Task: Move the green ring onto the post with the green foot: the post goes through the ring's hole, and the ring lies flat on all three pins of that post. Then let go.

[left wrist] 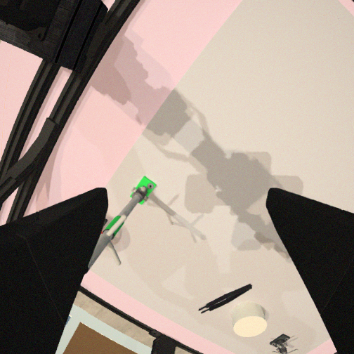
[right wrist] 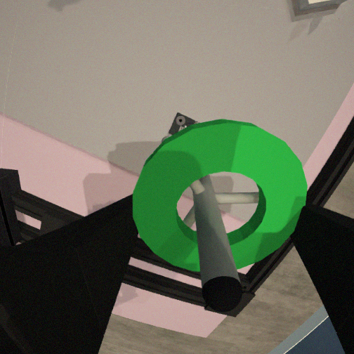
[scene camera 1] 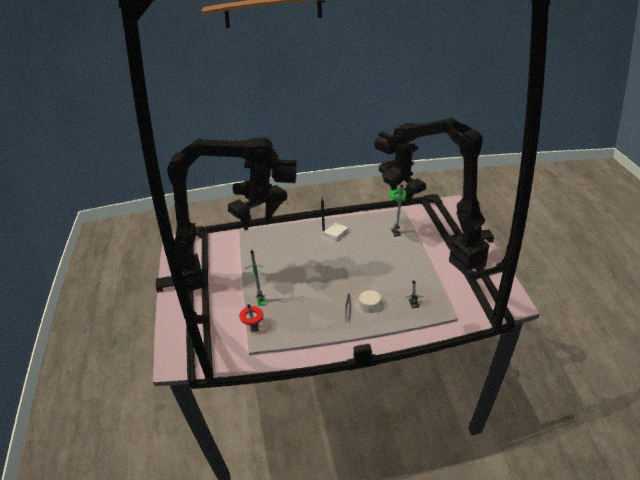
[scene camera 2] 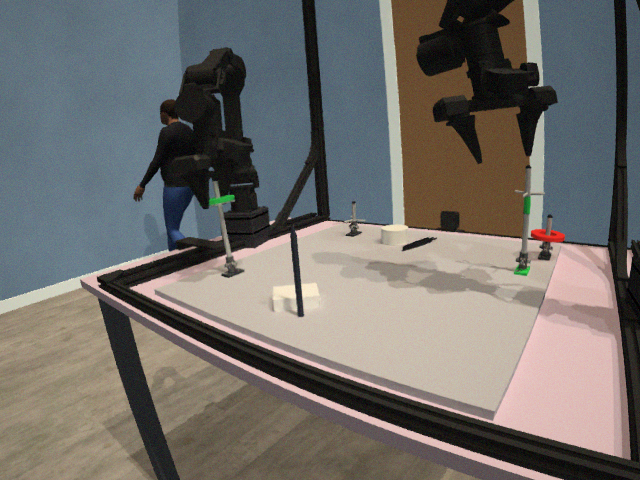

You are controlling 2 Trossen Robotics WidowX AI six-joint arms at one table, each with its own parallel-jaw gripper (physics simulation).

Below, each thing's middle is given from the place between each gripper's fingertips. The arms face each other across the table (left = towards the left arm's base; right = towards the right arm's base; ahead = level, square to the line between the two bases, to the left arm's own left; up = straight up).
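White block (scene camera 2: pixel 284 297): 220 mm ahead of my left hand, 250 mm to the right, 200 mm below. Green ring (right wrist: pixel 218 145), from my left hand: 470 mm to the right, 210 mm ahead, 60 mm below. White block nearest to my left hand of the things named here, going by their middles.
My right hand: 1 cm below the green ring. White block, from my right hand: 1 cm ahead, 23 cm to the left, 13 cm below.
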